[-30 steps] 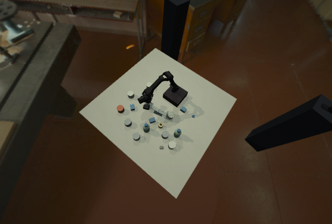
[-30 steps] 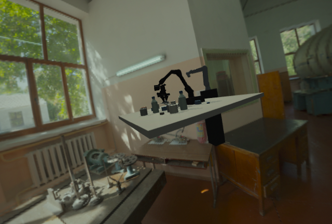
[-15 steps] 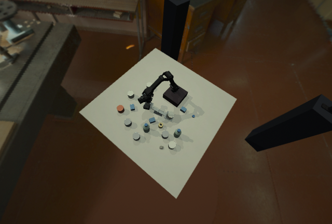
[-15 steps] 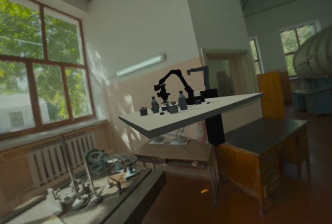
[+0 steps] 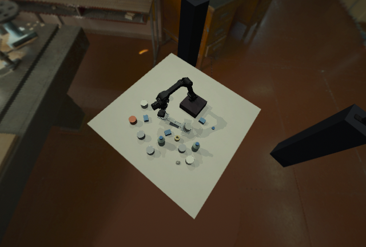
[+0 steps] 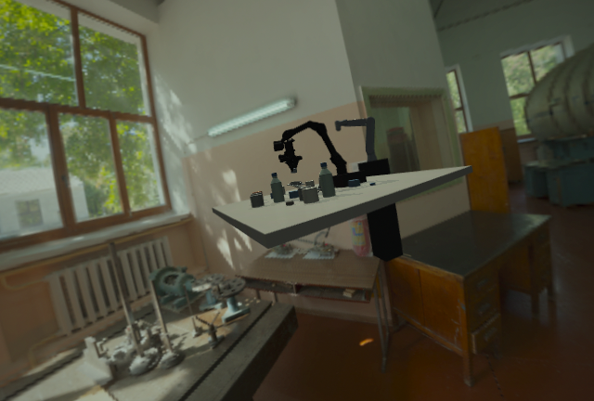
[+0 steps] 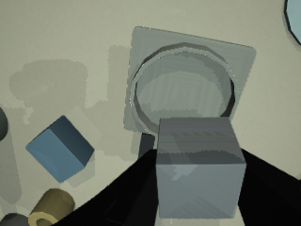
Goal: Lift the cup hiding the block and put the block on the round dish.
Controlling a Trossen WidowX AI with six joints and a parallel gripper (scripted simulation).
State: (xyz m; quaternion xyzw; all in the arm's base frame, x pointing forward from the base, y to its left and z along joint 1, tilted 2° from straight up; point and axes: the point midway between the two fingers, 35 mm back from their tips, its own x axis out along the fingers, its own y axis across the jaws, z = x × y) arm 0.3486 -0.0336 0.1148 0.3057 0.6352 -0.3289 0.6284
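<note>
My gripper tip is 8 cm past the round light-blue dish, 15 cm to the left of it and 16 cm above it. Also, from my gripper tip: small balance (5 cm behind, 11 cm to the left, 12 cm below); orange cylinder (25 cm ahead, 18 cm to the right, 13 cm below).
</note>
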